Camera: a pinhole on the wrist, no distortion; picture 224 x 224 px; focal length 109.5 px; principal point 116.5 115.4 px. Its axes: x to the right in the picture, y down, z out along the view. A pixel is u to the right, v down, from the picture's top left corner.
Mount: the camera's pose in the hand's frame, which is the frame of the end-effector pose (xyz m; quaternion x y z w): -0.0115 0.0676 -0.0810 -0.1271 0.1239 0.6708 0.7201
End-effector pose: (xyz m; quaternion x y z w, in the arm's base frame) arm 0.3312 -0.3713 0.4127 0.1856 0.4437 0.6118 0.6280
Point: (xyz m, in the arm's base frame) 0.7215 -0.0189 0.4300
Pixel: 15 32
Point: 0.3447 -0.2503 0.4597
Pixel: 67 29
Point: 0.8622 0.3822 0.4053
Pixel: outside the picture
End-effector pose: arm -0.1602 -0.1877 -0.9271 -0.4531 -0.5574 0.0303 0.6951
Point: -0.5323 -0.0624 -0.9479
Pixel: 26 132
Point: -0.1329 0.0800 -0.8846
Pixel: 120 21
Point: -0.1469 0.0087 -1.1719
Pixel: 172 145
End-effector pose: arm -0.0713 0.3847 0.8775 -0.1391 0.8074 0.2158 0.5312
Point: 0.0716 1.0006 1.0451
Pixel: 163 158
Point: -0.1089 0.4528 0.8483
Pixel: 84 49
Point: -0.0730 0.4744 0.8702
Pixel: 86 97
